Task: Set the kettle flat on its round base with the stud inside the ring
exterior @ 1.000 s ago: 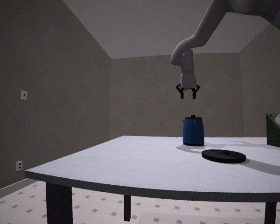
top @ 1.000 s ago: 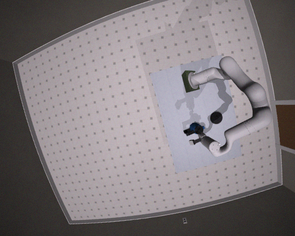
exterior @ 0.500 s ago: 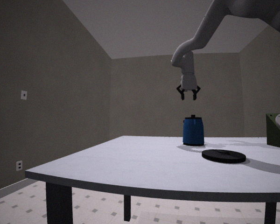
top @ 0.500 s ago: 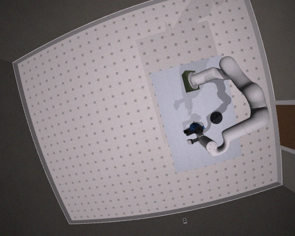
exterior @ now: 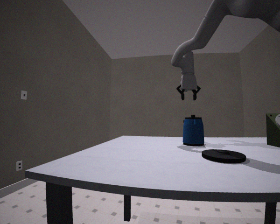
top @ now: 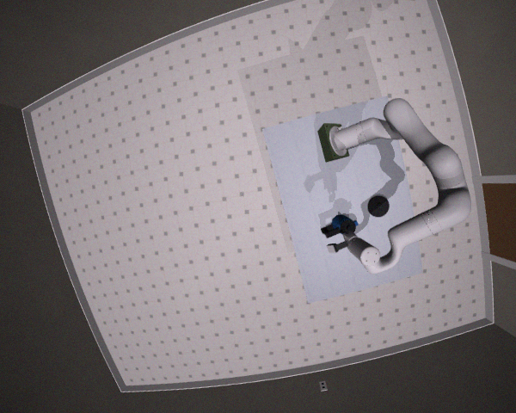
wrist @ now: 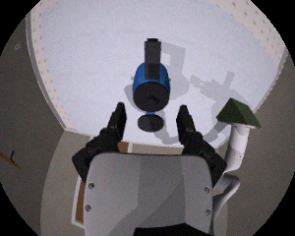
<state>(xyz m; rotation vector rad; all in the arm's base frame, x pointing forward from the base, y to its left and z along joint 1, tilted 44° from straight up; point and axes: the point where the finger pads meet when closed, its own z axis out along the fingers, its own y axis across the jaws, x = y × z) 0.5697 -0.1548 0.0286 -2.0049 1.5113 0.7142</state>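
The blue kettle lies 1 cm behind my hand, 3 cm to the left of it and 20 cm below it. From my hand the other things lie so: black round base: 9 cm behind, 35 cm to the left, 28 cm below.
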